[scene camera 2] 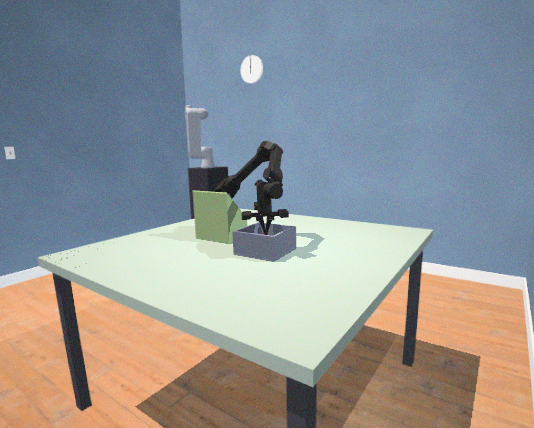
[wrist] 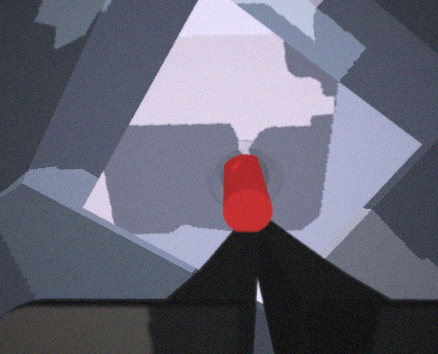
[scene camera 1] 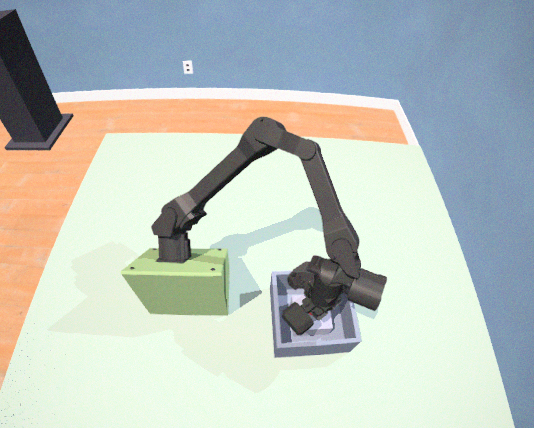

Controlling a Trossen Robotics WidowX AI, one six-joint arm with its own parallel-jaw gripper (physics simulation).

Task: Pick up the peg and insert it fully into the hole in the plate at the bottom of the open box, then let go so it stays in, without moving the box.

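Frame: origin at the arm's base, x ahead, y left, z up, level; centimetres.
Seen in the pictures: gripper, fingertip midpoint: (wrist: 254, 230) (scene camera 1: 317, 312); arm's base, link origin: (scene camera 2: 218, 204) (scene camera 1: 174, 258).
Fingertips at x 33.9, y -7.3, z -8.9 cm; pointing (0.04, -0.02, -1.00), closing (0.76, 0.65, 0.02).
Note:
Offsets run from my fingertips to a thing's top centre. Level surfaces: height alone.
The red peg {dz +1.5, dx -1.2, dy +0.9 cm} (scene camera 1: 310, 314) (scene camera 2: 264, 233) (wrist: 246, 195) stands in the hole of the pale plate {dz -1.2, dx -1.0, dy +0.9 cm} (scene camera 1: 322, 326) (wrist: 220, 75), inside the grey-blue open box {dz +2.5, dx -1.0, dy +0.9 cm} (scene camera 1: 317, 346) (scene camera 2: 262, 246). Its top sticks up above the plate and looks slightly tilted in the wrist view; how deep it sits cannot be told. My gripper (scene camera 2: 266, 232) (wrist: 254, 230) is shut and empty, pointing down into the box. In the wrist view its closed fingertips meet right at the near edge of the peg's top. Touching or a small gap cannot be told. The arm hides part of the box in scene camera 1.
The box's walls surround the plate and my fingers. The green base block (scene camera 1: 187, 292) (scene camera 2: 212, 215) carries the arm and stands on the pale green table {dz -7.3 cm} (scene camera 1: 225, 400) (scene camera 2: 225, 290) beside the box. A grey robot (scene camera 2: 195, 135) stands on a dark pedestal in the background.

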